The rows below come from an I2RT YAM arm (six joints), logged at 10 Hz.
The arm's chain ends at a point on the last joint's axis. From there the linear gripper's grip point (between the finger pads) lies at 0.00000 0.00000 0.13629 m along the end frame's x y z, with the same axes.
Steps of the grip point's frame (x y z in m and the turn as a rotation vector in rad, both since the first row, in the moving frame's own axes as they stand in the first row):
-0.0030, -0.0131, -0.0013, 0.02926, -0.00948, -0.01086
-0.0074, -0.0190, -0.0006, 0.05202, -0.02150, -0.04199
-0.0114, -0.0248, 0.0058, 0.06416, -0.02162, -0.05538
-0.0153, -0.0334, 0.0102, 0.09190, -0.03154, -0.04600
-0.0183, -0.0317, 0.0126, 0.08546, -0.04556, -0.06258
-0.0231, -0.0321, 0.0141, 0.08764, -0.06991, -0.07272
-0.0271, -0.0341, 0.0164, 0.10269, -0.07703, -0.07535
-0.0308, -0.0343, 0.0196, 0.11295, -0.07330, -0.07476
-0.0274, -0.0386, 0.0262, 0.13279, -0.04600, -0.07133
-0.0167, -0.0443, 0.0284, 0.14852, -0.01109, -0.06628
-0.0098, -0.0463, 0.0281, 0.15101, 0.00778, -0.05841
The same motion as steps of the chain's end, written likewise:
-0.0017, -0.0091, -0.0012, 0.02926, -0.00948, -0.01086
-0.0043, -0.0120, -0.0004, 0.05202, -0.02150, -0.04199
-0.0082, -0.0161, 0.0061, 0.06416, -0.02162, -0.05538
-0.0107, -0.0210, 0.0108, 0.09190, -0.03154, -0.04600
-0.0117, -0.0203, 0.0132, 0.08546, -0.04556, -0.06258
-0.0132, -0.0205, 0.0150, 0.08764, -0.06991, -0.07272
-0.0161, -0.0206, 0.0175, 0.10269, -0.07703, -0.07535
-0.0203, -0.0193, 0.0208, 0.11295, -0.07330, -0.07476
-0.0205, -0.0208, 0.0275, 0.13279, -0.04600, -0.07133
-0.0145, -0.0242, 0.0299, 0.14852, -0.01109, -0.06628
-0.0103, -0.0258, 0.0297, 0.15101, 0.00778, -0.05841

